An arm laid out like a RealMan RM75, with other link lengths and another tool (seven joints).
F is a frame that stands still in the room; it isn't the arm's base.
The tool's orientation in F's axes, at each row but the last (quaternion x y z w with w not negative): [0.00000 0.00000 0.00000 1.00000]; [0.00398 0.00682 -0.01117 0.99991]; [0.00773 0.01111 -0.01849 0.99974]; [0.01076 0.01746 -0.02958 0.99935]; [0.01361 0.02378 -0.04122 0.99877]
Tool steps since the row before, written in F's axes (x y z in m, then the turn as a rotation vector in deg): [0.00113 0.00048 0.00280 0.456 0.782 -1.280]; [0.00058 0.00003 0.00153 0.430 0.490 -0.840]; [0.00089 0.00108 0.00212 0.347 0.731 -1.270]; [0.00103 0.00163 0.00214 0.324 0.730 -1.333]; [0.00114 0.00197 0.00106 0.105 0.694 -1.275]
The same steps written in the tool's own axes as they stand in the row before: [0.00113 0.00048 0.00280 0.456 0.782 -1.280]; [0.00056 0.00005 0.00154 0.430 0.493 -0.838]; [0.00080 0.00114 0.00212 0.348 0.724 -1.274]; [0.00086 0.00173 0.00214 0.328 0.721 -1.337]; [0.00092 0.00208 0.00105 0.110 0.668 -1.288]
